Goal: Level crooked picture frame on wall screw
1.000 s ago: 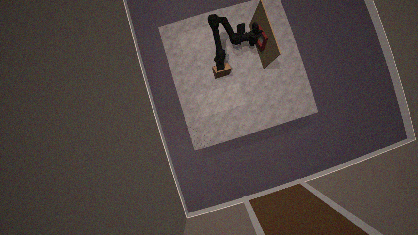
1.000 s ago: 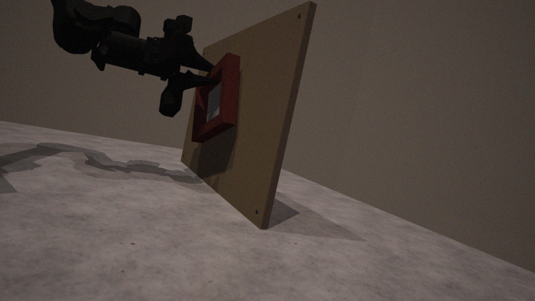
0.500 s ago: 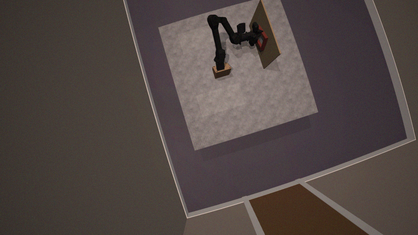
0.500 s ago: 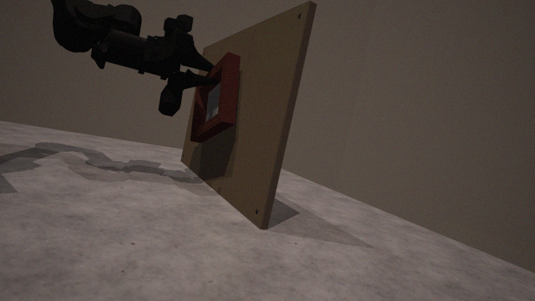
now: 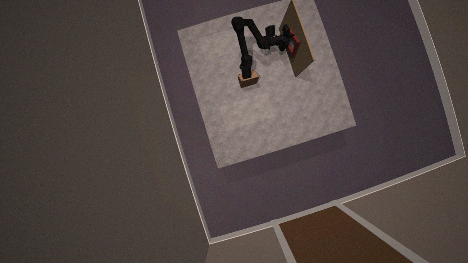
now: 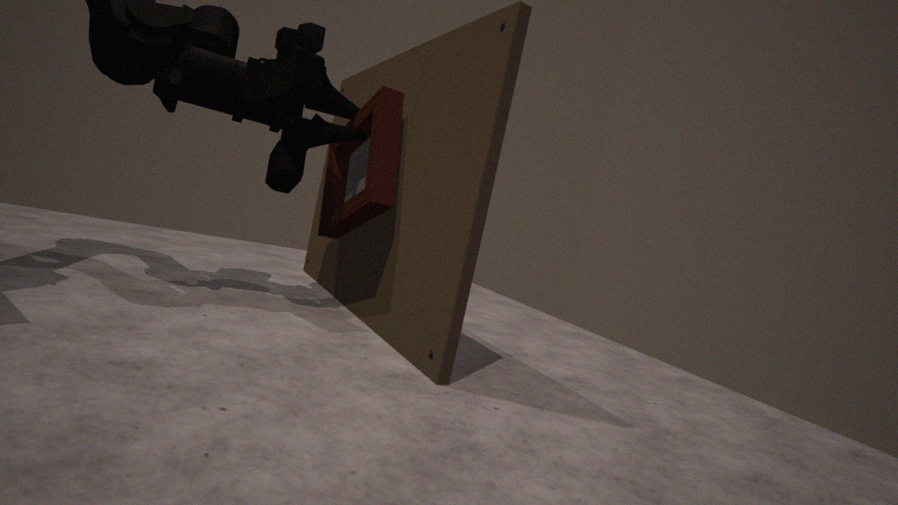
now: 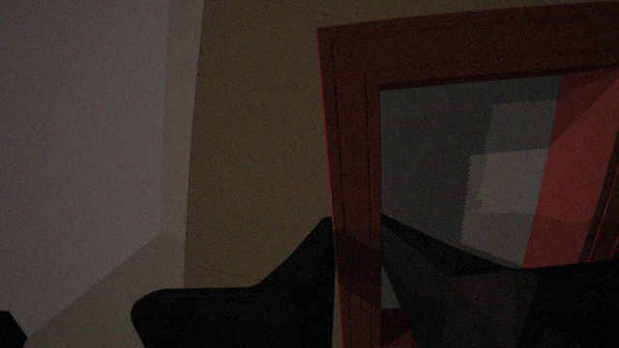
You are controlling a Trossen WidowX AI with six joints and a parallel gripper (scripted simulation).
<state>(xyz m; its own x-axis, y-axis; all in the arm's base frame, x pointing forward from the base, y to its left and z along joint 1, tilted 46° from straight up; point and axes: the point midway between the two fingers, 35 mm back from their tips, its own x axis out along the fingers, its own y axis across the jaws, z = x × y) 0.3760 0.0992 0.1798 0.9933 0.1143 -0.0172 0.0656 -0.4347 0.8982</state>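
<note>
Right now the red picture frame is 20 mm to the right of my gripper tip and 50 mm below it. From my gripper tip the other things lie so: tan wall board 20 mm ahead, 10 mm to the right, 60 mm below.
</note>
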